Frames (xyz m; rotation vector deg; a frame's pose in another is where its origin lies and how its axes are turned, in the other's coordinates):
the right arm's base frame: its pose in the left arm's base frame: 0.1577 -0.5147 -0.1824 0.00 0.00 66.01
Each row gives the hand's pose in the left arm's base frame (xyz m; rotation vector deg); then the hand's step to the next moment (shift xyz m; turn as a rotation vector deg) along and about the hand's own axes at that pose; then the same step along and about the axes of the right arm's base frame.
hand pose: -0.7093 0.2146 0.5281 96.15 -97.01 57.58
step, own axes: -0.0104 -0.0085 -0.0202 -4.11 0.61 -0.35
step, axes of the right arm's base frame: 0.0237 0.0032 0.0042 2.27 1.39 -3.21
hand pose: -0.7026 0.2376 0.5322 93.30 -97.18 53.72
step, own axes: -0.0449 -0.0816 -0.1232 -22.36 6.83 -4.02
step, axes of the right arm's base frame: 0.1478 -0.0198 0.0403 12.44 11.58 -16.56
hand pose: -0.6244 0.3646 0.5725 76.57 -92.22 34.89
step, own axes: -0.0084 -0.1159 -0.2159 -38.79 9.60 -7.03
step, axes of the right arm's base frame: 0.2106 -0.1052 0.0687 21.90 17.89 -29.09
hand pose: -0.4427 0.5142 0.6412 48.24 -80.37 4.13
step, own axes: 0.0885 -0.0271 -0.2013 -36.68 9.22 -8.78
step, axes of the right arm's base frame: 0.1310 -0.1608 0.0780 22.57 15.89 -27.31
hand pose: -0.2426 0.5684 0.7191 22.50 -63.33 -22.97
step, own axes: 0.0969 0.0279 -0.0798 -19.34 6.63 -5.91
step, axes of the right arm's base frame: 0.0321 -0.1106 0.0572 13.97 7.80 -14.03
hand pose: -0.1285 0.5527 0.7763 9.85 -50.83 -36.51
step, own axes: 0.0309 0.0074 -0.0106 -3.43 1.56 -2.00
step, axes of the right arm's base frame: -0.0017 -0.0289 0.0169 3.03 0.64 -2.94
